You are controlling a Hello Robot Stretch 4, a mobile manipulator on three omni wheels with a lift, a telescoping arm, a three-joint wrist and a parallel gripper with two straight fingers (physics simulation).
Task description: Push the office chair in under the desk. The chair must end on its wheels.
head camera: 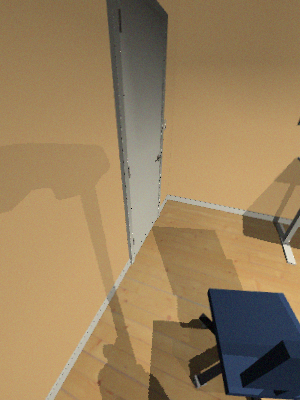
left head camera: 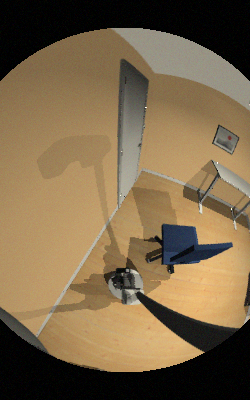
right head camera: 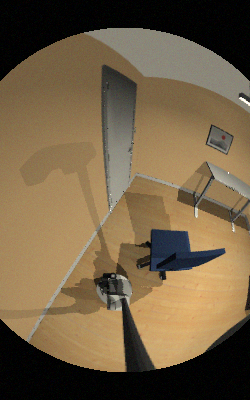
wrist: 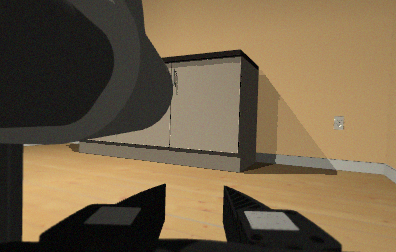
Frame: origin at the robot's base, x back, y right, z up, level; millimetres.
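Seen in the pictures: gripper, between the fingertips: [left head camera: 117, 289] [right head camera: 104, 295] [wrist: 194, 202].
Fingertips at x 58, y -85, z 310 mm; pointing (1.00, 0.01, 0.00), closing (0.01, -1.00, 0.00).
Note:
A point is followed by its place in that frame.
The blue office chair [head camera: 255, 317] {x -484, y 641, z 443 mm} [left head camera: 179, 239] {x -449, y 608, z 443 mm} [right head camera: 169, 241] {x -494, y 620, z 443 mm} stands upright on its wheeled base, in front and to the right of the robot's round base. Its backrest is on the side away from the door, and parts of its black legs show under the seat. The desk [head camera: 288, 253] {x -1242, y 1657, z -1 mm} [left head camera: 231, 177] {x -1237, y 1954, z 924 mm} [right head camera: 226, 178] {x -1223, y 1919, z 923 mm} stands by the far wall at the right, apart from the chair; in the head view part of its frame shows. My gripper [wrist: 194, 202] {x 58, y -85, z 310 mm} is open, with nothing between its fingers, and points away from the chair. The chair does not show in the wrist view.
A grey door [head camera: 142, 130] {x -1558, y 31, z 1250 mm} [left head camera: 132, 135] {x -1611, y 55, z 1125 mm} [right head camera: 119, 140] {x -1579, y 41, z 1131 mm} is in the left wall, near the far corner. A framed picture [left head camera: 225, 139] {x -1785, y 1930, z 1476 mm} [right head camera: 219, 139] {x -1784, y 1936, z 1476 mm} hangs above the desk. In the wrist view a low cabinet [wrist: 205, 105] {x 1795, y -116, z 480 mm} stands against a wall. A dark object is at the right edge of both side head views.

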